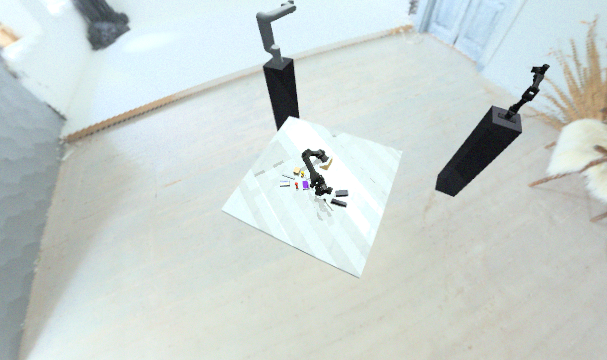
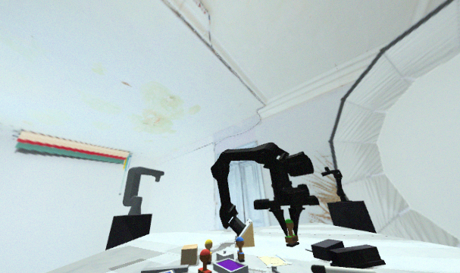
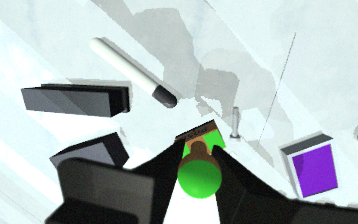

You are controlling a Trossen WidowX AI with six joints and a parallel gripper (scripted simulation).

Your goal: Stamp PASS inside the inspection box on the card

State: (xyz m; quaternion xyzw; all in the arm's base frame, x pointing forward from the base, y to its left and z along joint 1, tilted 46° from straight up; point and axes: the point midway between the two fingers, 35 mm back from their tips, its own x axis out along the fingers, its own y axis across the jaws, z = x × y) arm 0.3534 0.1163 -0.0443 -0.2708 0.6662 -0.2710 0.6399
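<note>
Right now my gripper tip is 5 cm past the purple ink pad, 18 cm to the left of it and 8 cm above it. The rest, counted from my gripper tip: cream card (11 cm behind, 4 cm to the right, 9 cm below); then green-knobbed stamp (right at my gripper tip); then marker (3 cm ahead, 7 cm to the left, 7 cm below).
</note>
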